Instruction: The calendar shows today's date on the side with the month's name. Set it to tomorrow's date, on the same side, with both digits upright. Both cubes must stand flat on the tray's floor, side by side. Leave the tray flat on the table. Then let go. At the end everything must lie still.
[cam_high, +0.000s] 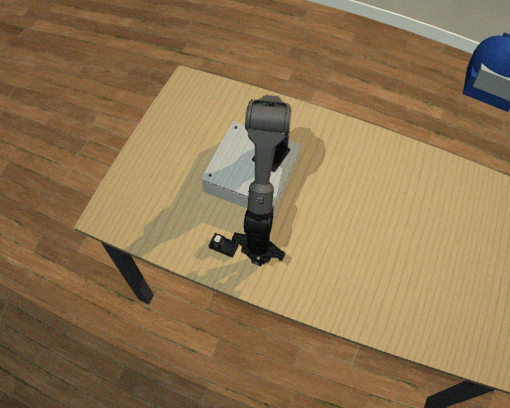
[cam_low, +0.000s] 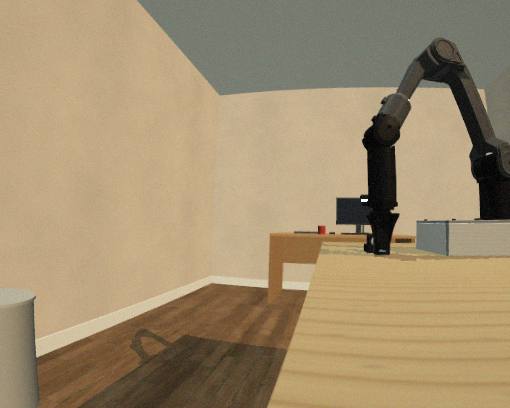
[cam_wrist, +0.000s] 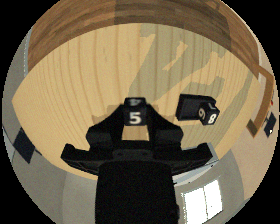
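Right now the black calendar cube is right at my hand. The rest, counted from my hand: calendar tray 11 cm to the right, 1 cm below, 1 cm ahead.
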